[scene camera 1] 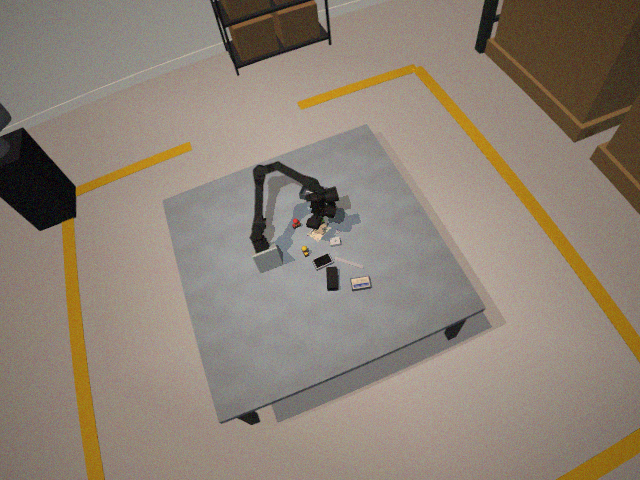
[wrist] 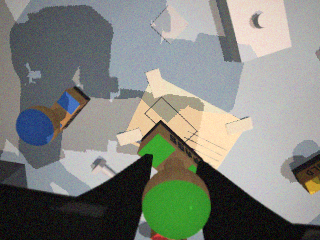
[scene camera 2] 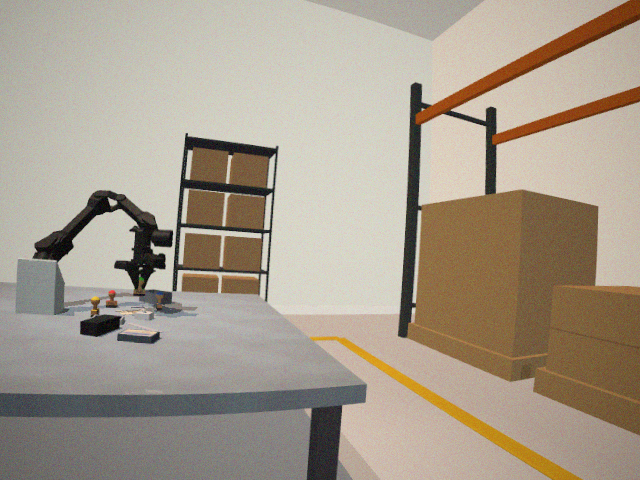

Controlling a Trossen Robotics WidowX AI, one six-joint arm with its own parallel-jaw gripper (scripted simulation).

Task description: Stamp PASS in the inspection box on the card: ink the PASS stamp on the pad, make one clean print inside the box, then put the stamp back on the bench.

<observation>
The pictures show: my gripper, a green-knobbed stamp, a blue-knobbed stamp and a card.
My gripper is seen too in the wrist view.
</observation>
